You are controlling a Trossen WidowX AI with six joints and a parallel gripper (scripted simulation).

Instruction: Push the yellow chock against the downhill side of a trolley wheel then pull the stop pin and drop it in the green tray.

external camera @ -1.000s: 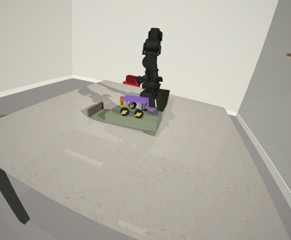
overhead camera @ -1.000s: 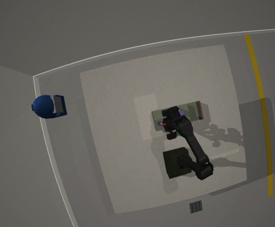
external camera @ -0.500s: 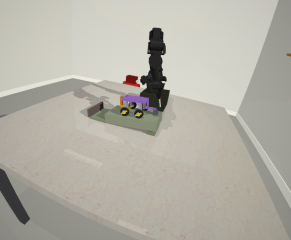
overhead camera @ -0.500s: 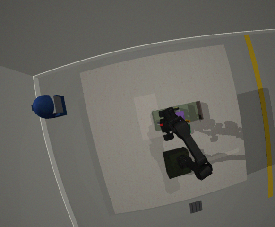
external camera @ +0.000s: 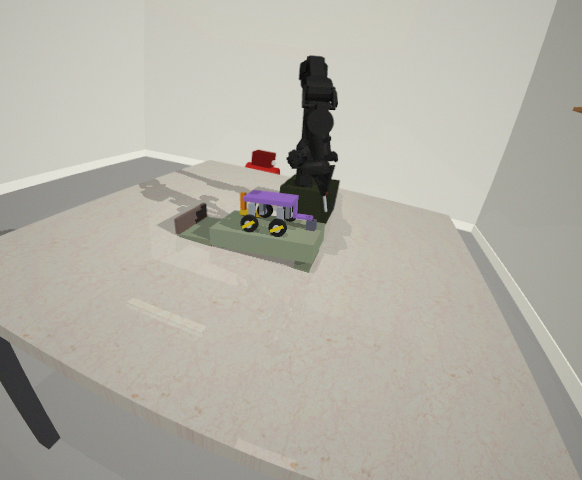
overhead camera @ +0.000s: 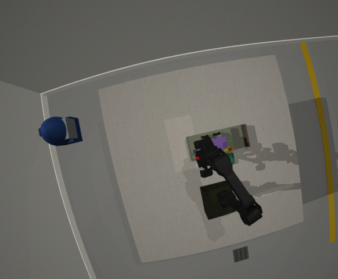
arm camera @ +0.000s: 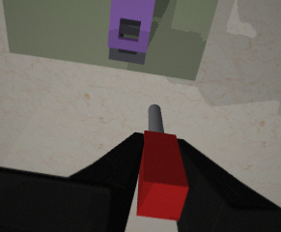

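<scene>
My gripper tip is 120 mm past the green tray, 190 mm to the left of it and 180 mm above it. Round my gripper tip: ramp: 20 mm ahead, 130 mm to the right, 130 mm below; trolley: 20 mm ahead, 130 mm to the right, 70 mm below; stop pin: right at my gripper tip.
</scene>
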